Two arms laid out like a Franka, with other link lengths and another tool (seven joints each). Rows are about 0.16 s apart.
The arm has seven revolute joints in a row. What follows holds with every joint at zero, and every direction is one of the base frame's.
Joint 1 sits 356.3 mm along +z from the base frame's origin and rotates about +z.
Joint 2 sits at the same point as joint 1 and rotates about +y.
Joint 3 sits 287.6 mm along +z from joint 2 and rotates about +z.
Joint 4 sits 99.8 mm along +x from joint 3 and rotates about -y.
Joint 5 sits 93.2 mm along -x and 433.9 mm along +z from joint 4 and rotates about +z.
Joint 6 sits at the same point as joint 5 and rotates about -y.
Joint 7 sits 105.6 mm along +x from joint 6 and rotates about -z.
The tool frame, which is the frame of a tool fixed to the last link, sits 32.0 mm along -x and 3.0 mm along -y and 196.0 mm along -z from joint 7; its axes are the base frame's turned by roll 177.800, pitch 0.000 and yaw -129.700 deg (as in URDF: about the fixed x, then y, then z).
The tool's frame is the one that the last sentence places.
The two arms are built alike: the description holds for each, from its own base.
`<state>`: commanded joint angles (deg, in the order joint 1, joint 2, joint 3, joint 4, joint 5, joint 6, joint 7); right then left.
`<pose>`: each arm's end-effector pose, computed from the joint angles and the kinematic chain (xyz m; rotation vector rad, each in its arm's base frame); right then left.
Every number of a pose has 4 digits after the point. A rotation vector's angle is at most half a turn.
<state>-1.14 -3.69 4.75 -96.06 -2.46 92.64 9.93 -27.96 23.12 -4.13 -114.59 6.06 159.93 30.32</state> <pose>0.5921 0.0325 0.5292 1.1686 -2.8888 0.0181 0.6093 -0.3680 0.1721 0.3932 2.7419 -0.1513</pose>
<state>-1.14 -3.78 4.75 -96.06 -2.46 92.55 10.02 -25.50 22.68 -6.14 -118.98 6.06 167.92 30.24</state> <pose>0.5915 0.0325 0.5300 1.1662 -2.8898 0.0182 0.6015 -0.3617 0.1607 0.3698 2.6845 -0.2172</pose>
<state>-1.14 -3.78 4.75 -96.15 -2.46 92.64 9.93 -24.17 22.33 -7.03 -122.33 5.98 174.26 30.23</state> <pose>0.5917 0.0325 0.5293 1.1685 -2.8888 0.0182 0.5953 -0.3553 0.1541 0.3500 2.6345 -0.2626</pose>
